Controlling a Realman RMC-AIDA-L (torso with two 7-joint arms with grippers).
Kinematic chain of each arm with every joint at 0, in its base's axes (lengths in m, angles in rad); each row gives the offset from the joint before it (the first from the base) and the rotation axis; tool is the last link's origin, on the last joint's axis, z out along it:
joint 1: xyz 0 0 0.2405 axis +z
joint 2: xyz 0 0 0 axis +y
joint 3: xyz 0 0 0.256 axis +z
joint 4: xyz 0 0 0 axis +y
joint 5: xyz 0 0 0.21 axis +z
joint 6: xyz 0 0 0 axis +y
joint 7: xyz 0 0 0.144 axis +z
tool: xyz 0 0 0
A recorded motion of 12 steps. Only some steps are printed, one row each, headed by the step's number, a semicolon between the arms.
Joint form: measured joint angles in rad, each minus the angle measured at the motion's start. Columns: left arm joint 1, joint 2, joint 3, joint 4, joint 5, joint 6, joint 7; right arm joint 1, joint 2, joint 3, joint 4, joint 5, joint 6, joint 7.
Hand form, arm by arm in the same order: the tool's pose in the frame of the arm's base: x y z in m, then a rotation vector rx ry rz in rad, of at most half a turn. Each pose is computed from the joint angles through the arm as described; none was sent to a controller.
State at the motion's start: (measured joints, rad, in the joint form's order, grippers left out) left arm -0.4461 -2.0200 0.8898 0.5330 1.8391 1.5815 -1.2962; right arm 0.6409 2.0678 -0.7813 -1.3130 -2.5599 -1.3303 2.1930
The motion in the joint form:
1: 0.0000 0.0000 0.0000 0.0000 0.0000 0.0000 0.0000; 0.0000 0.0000 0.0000 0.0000 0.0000 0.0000 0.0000
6: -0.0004 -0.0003 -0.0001 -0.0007 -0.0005 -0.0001 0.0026; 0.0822 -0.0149 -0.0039 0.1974 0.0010 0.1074 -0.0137
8: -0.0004 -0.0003 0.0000 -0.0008 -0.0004 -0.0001 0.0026; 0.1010 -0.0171 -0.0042 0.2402 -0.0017 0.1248 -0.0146
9: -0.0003 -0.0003 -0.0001 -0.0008 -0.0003 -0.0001 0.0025; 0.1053 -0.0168 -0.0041 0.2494 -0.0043 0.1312 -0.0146
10: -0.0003 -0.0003 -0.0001 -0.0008 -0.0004 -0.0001 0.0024; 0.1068 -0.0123 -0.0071 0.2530 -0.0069 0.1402 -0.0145
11: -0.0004 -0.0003 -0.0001 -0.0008 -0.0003 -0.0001 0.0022; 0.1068 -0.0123 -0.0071 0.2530 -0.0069 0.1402 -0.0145
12: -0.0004 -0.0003 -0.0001 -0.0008 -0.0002 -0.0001 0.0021; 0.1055 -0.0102 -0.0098 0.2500 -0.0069 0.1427 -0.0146
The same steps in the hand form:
1: -0.2833 0.2953 -0.0128 -2.8055 -0.6611 -0.7460; 0.2197 0.4133 0.1161 -2.2329 0.8032 0.0195
6: -0.2831 0.2953 -0.0130 -2.8056 -0.6578 -0.7468; 0.2194 0.4365 0.0899 -2.2611 0.8377 0.0358
8: -0.2831 0.2953 -0.0130 -2.8058 -0.6580 -0.7467; 0.2190 0.4402 0.0831 -2.2715 0.8495 0.0342
9: -0.2831 0.2953 -0.0130 -2.8057 -0.6583 -0.7466; 0.2190 0.4412 0.0816 -2.2716 0.8511 0.0327
10: -0.2831 0.2953 -0.0130 -2.8056 -0.6584 -0.7467; 0.2185 0.4418 0.0791 -2.2709 0.8492 0.0322
11: -0.2831 0.2953 -0.0130 -2.8057 -0.6586 -0.7467; 0.2185 0.4418 0.0791 -2.2709 0.8492 0.0322
12: -0.2831 0.2953 -0.0130 -2.8058 -0.6587 -0.7466; 0.2180 0.4417 0.0787 -2.2703 0.8456 0.0322

